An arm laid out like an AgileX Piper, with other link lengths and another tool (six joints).
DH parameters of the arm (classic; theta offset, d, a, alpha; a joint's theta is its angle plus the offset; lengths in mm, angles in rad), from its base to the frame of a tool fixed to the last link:
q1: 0 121.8 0 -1.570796
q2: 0.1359 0 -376.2 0
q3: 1.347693 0 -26.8 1.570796
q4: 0 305.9 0 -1.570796
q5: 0 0 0 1.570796
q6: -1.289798 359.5 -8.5 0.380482
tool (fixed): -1.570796 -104.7 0 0
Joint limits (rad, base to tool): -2.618..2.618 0..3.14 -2.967..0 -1.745..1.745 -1.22..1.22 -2.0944..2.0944
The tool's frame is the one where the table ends.
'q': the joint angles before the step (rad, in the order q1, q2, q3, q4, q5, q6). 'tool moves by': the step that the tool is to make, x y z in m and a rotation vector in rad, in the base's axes. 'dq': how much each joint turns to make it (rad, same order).
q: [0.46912 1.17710 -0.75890 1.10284 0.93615 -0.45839]
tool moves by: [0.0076 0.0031 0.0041 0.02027 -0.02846 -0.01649]
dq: [0.00024 -0.00004 0.00002 0.02920 -0.02782 -0.03118]
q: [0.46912 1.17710 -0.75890 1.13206 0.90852 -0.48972]
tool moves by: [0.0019 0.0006 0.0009 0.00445 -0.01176 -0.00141]
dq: [-0.00006 -0.00005 -0.00007 0.00741 -0.00677 -0.01335]
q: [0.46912 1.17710 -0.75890 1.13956 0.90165 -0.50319]
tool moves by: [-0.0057 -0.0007 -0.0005 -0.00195 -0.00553 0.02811]
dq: [-0.00008 -0.00012 0.00000 -0.00222 0.02131 -0.01790]
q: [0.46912 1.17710 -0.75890 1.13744 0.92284 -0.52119]
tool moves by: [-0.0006 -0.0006 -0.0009 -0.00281 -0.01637 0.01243]
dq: [-0.00005 0.00003 -0.00011 -0.00162 0.00221 -0.01958]
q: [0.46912 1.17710 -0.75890 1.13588 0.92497 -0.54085]
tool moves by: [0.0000 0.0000 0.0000 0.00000 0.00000 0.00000]
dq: [0.00000 0.00000 0.00000 0.00000 0.00000 0.00000]
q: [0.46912 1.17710 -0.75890 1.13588 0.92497 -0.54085]
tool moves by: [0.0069 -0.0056 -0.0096 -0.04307 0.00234 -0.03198]
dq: [-0.00019 0.00006 -0.00018 -0.05467 -0.02812 0.04838]
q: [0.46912 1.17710 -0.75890 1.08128 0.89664 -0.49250]
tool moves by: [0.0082 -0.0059 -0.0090 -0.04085 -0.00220 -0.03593]
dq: [-0.00018 -0.00001 0.00015 -0.05428 -0.03190 0.04790]
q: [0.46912 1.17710 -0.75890 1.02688 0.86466 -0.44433]
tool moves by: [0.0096 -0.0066 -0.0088 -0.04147 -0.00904 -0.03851]
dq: [0.00027 0.00000 -0.00001 -0.05820 -0.03624 0.04820]
